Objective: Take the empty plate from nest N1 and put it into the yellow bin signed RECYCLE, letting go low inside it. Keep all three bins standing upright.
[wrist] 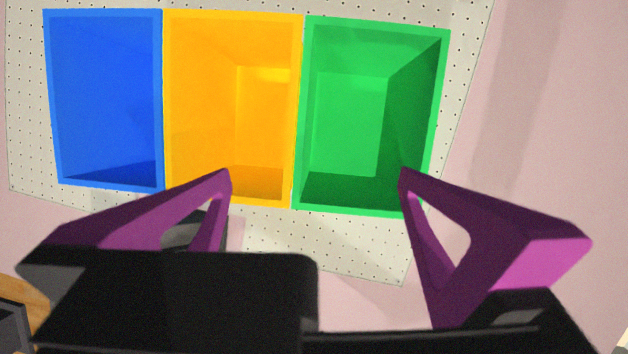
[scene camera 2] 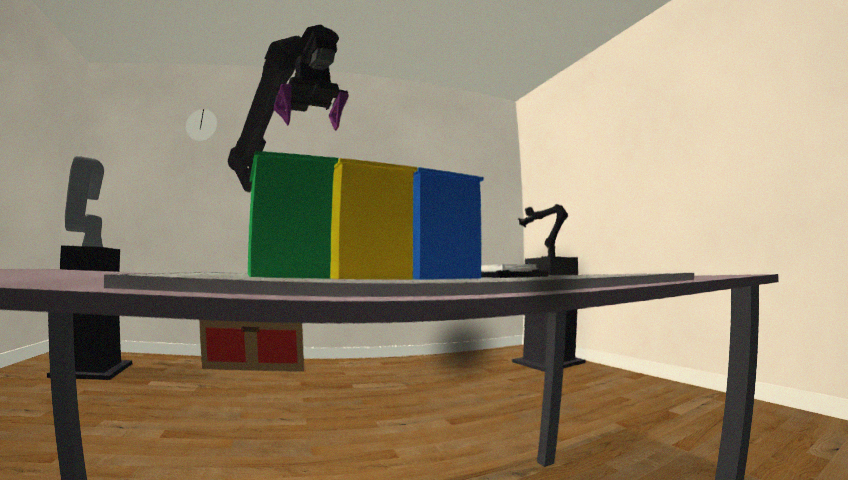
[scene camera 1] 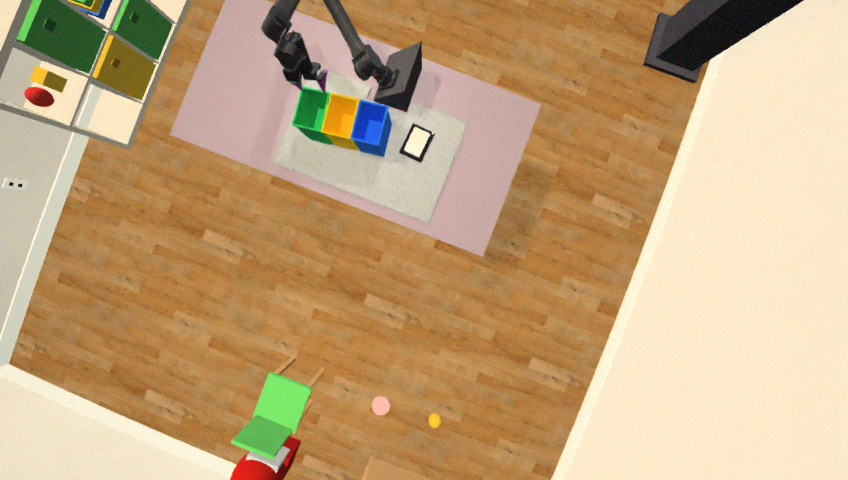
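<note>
A white plate lies in a black-edged nest on the grey board, beside the blue bin; no nest label is readable. The yellow bin stands upright between the green bin and the blue bin, both upright too. The inside of the yellow bin looks empty in the wrist view; its sign does not show. My gripper is open and empty, above the rear ends of the green and yellow bins.
The perforated grey board lies on the pink table. The arm's black base block stands behind the blue bin. Other robots on black pedestals stand in the background of scene view 2.
</note>
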